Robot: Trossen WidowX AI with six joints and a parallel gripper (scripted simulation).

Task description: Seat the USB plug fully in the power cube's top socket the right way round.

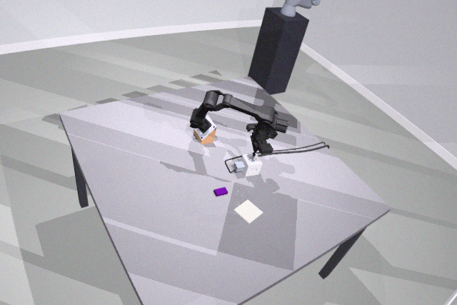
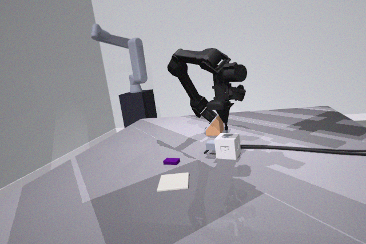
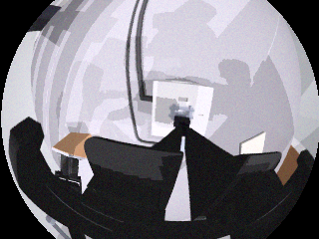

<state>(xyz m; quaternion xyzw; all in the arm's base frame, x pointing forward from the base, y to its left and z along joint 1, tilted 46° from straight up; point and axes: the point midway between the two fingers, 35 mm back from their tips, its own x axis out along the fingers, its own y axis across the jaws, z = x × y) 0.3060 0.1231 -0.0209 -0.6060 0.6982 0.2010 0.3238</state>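
Now: the small USB plug 20 mm below my gripper tip. Also, from my gripper tip: USB socket: 60 mm below; then purple block: 210 mm to the right, 120 mm below, 70 mm ahead; then flat white tile: 220 mm ahead, 150 mm to the right, 120 mm below.
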